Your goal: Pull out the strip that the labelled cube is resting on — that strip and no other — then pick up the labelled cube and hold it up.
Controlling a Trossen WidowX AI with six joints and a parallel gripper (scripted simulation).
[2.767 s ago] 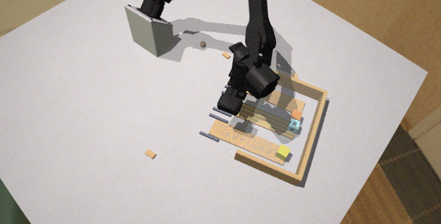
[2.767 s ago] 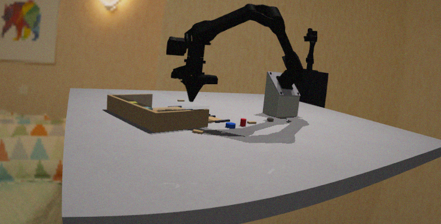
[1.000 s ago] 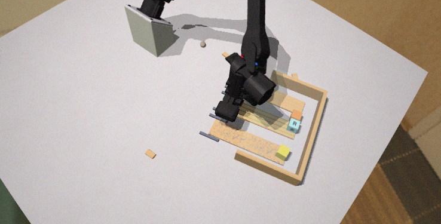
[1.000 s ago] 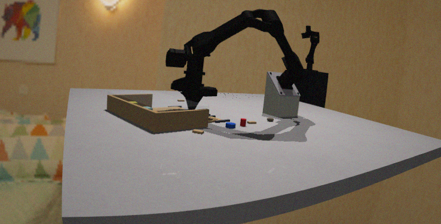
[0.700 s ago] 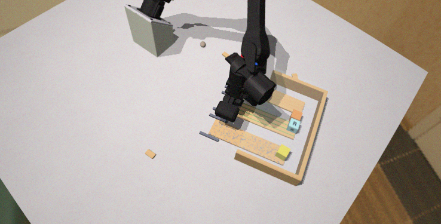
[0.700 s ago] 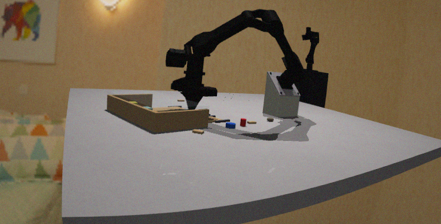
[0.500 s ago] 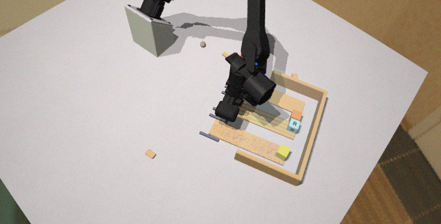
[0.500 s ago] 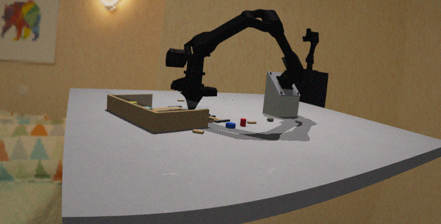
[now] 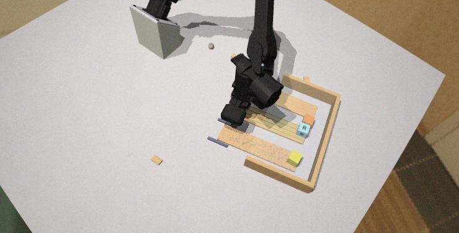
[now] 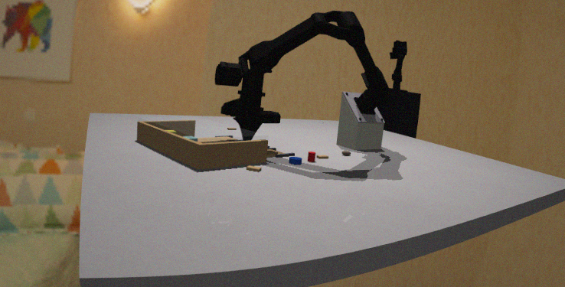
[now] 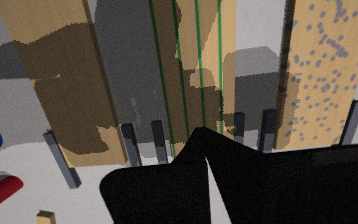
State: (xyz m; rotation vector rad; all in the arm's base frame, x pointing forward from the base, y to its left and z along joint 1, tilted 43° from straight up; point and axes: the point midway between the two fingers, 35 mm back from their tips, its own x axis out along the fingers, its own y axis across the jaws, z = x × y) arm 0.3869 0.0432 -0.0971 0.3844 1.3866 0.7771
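Now: the green-striped strip 90 mm ahead of my gripper tip and 20 mm to the left of it. Round my gripper tip: blue disc (200 mm to the left, 30 mm behind); teal cube marked r (190 mm ahead, 60 mm to the left, 20 mm above); red cylinder (180 mm to the left, 90 mm behind, 10 mm above).
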